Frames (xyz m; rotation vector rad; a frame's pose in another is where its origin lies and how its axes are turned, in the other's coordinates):
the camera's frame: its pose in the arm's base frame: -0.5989 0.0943 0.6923 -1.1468 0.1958 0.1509
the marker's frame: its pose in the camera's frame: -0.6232 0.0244 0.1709 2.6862 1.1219 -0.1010
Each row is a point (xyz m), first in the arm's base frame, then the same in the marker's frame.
Working: the arm's base frame: its pose in the marker's frame: 1.3266 0.5911 0.4062 -1.5826 -0.8866 0.7366

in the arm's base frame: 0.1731 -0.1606 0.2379
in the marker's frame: 1.1926 0.8762 0.5208
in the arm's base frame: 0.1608 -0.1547 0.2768
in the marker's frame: 1.1545 0.8851 0.5078
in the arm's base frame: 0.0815 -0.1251 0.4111
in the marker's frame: 1.0051 0.8837 0.4542
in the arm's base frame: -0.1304 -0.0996 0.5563
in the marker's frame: 0.7766 0.7752 0.4025
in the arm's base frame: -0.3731 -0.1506 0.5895
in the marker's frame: 0.6140 0.5902 0.4465
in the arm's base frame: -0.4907 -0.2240 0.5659
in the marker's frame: 0.5609 0.4848 0.5230
